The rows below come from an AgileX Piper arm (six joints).
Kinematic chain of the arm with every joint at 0, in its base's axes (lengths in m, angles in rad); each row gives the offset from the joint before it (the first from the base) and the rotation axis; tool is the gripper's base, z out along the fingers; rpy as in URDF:
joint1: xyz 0 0 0.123 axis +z
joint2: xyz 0 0 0 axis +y
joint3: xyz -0.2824 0 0.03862 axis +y
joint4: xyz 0.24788 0 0.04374 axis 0.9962 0 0.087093
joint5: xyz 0 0 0 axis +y
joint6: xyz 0.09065 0 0.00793 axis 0.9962 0 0.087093
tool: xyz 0 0 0 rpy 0 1.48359 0
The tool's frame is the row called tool.
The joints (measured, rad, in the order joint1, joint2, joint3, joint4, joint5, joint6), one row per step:
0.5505, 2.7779, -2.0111, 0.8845, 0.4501, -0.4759
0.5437, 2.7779, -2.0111, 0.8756, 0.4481, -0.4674
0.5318, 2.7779, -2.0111, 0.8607, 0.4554, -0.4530
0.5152, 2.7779, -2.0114, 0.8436, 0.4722, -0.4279
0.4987, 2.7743, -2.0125, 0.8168, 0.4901, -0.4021
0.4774, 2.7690, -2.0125, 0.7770, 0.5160, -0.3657
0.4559, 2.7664, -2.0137, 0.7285, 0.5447, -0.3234
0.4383, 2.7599, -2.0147, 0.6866, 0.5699, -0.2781
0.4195, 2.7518, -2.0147, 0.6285, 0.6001, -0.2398
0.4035, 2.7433, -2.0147, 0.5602, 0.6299, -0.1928
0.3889, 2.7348, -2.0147, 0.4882, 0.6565, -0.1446
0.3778, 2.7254, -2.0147, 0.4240, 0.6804, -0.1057
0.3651, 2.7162, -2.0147, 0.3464, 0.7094, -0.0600
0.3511, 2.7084, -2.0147, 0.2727, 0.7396, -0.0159
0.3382, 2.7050, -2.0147, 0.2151, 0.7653, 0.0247
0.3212, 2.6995, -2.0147, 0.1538, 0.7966, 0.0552
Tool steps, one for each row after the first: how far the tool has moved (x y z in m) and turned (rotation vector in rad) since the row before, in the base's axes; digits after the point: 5 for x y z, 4 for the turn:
0.00221, -0.00332, -0.00018, -0.0037, -0.0004, -0.0090
0.00288, -0.00560, -0.00047, -0.0054, 0.0079, -0.0095
0.00340, -0.00760, -0.00060, -0.0031, 0.0204, -0.0159
0.00373, -0.00762, 0.00126, -0.0077, 0.0142, -0.0100
0.00419, -0.01028, 0.00141, -0.0139, 0.0213, -0.0115
0.00364, -0.01099, 0.00000, -0.0205, 0.0252, -0.0109
0.00325, -0.00901, 0.00222, -0.0152, 0.0229, -0.0169
0.00297, -0.01049, 0.00232, -0.0299, 0.0179, -0.0015
0.00229, -0.01000, 0.00231, -0.0376, 0.0178, -0.0026
0.00224, -0.00993, 0.00236, -0.0424, 0.0137, -0.0041
0.00180, -0.00817, 0.00313, -0.0398, 0.0084, -0.0003
0.00180, -0.01001, 0.00282, -0.0514, 0.0107, -0.0013
0.00179, -0.01086, 0.00234, -0.0517, 0.0125, -0.0060
0.00127, -0.00981, 0.00057, -0.0423, 0.0148, -0.0140
0.00177, -0.01223, 0.00170, -0.0486, 0.0142, -0.0073

